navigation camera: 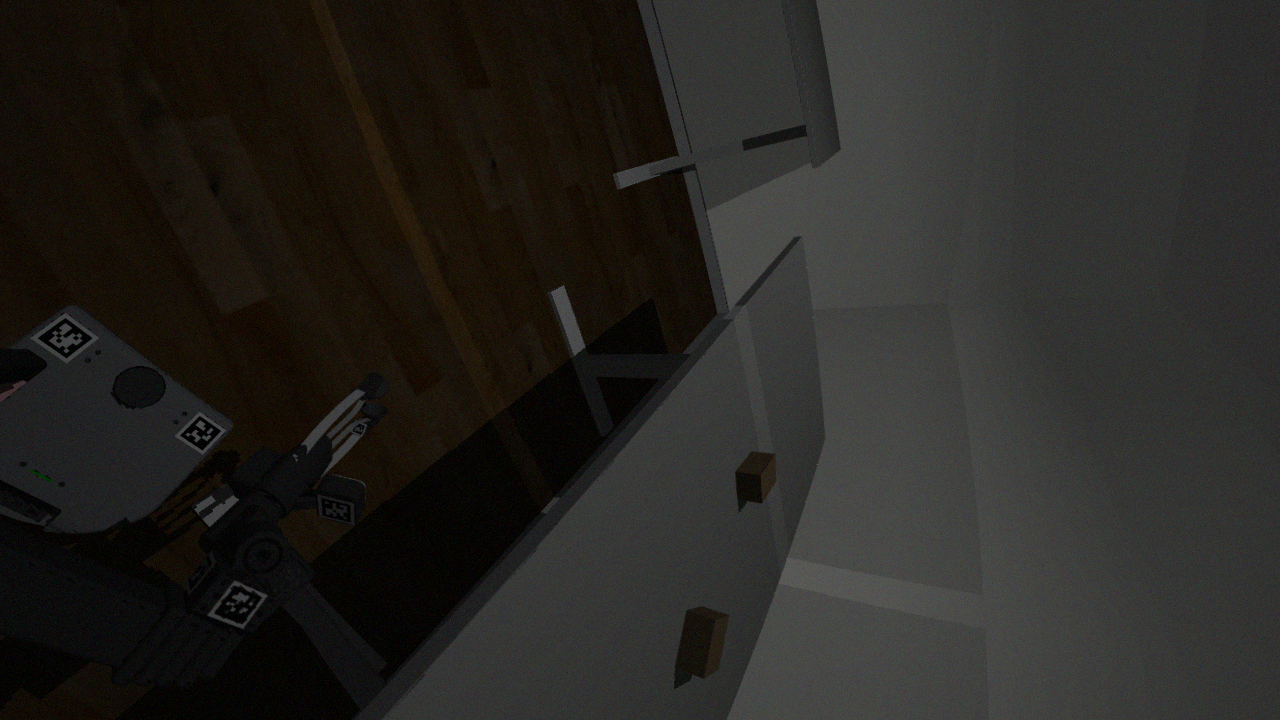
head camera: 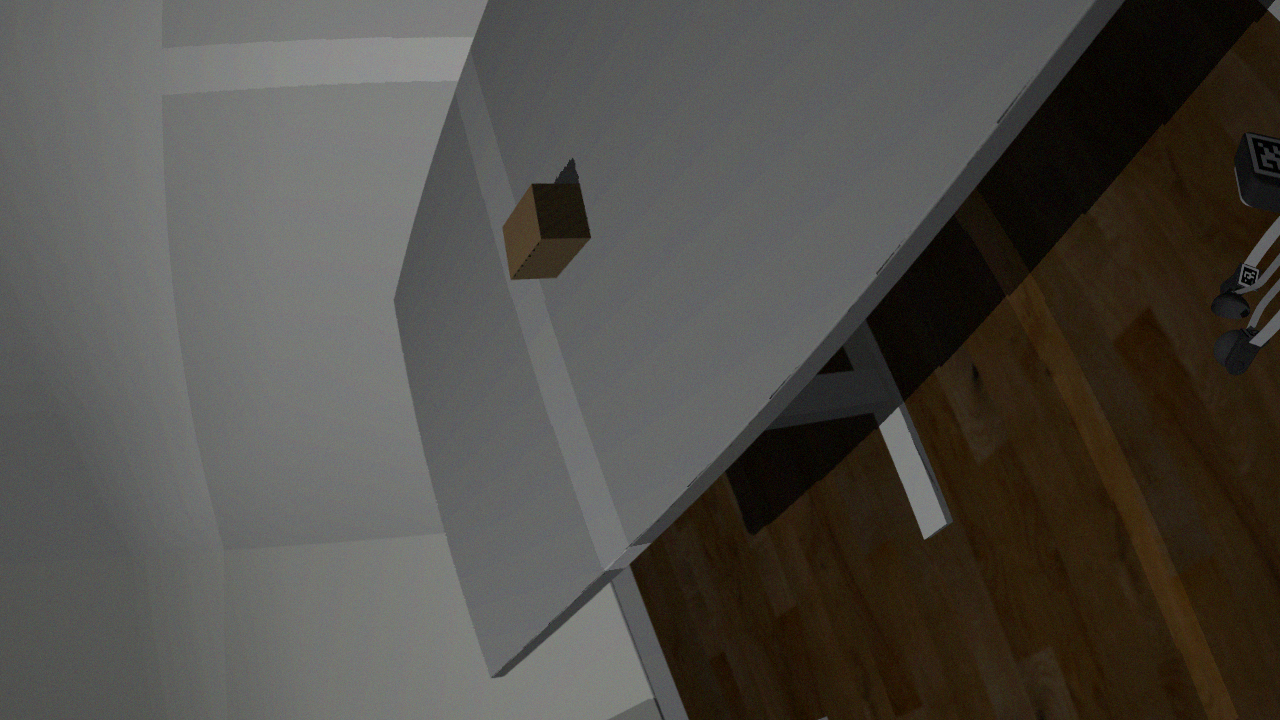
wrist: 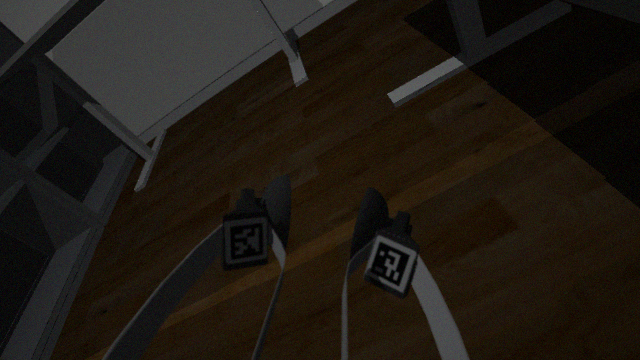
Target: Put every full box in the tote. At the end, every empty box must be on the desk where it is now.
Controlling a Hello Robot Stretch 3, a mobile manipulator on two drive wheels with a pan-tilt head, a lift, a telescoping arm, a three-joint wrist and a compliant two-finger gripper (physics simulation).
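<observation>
A brown box (head camera: 559, 219) (navigation camera: 756, 476) stands on the grey desk (head camera: 760, 223) (navigation camera: 572, 582), near its far edge. A second brown box (navigation camera: 702, 640) stands on the desk nearer the bottom of the navigation view. The frames do not show whether either box is full or empty. The tote does not show in these views. My gripper (head camera: 1232, 328) (navigation camera: 374, 399) (wrist: 325, 206) is open, its fingers apart with nothing between them. It hangs over the wooden floor beside the desk's long front edge, away from both boxes.
A desk leg's foot (head camera: 913, 474) (navigation camera: 563, 313) (wrist: 425, 82) sticks out on the floor from under the desk. My base (navigation camera: 107, 438) is at the left in the navigation view. A pale panel (wrist: 165, 60) with thin feet stands beyond the floor; dark angular structures fill the wrist view's left side.
</observation>
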